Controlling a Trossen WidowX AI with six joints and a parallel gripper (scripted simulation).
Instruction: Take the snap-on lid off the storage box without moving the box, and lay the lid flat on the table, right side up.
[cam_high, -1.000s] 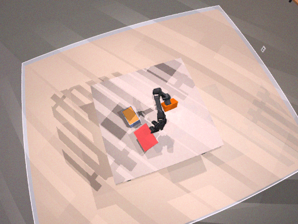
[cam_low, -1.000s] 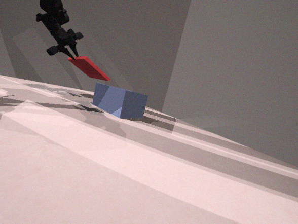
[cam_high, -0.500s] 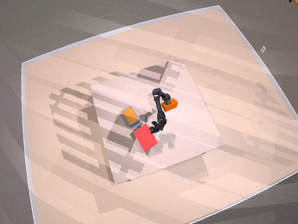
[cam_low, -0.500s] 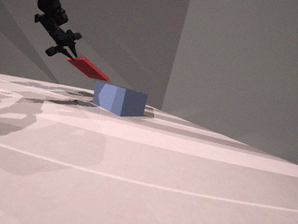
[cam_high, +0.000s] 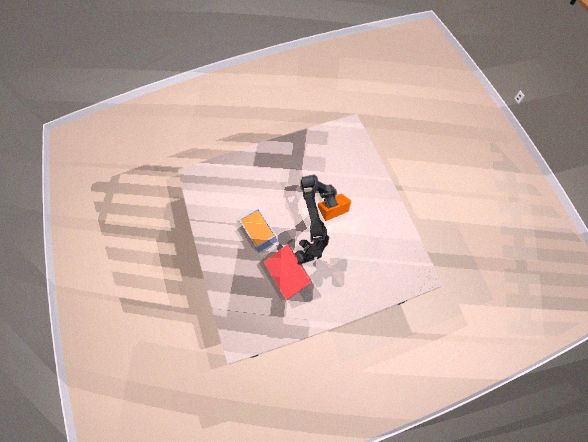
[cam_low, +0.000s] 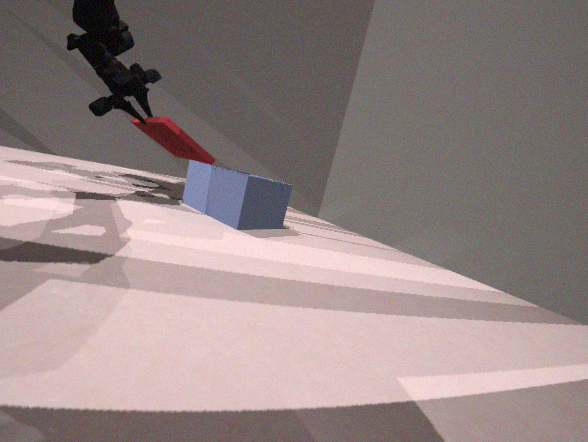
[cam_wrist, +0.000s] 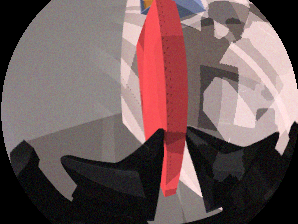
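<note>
My gripper tip is 7 cm short of the flat red lid, 2 cm to the right of it and 3 cm above it. The rest, counted from my gripper tip: blue storage box 16 cm ahead, 30 cm to the right, 12 cm below.
</note>
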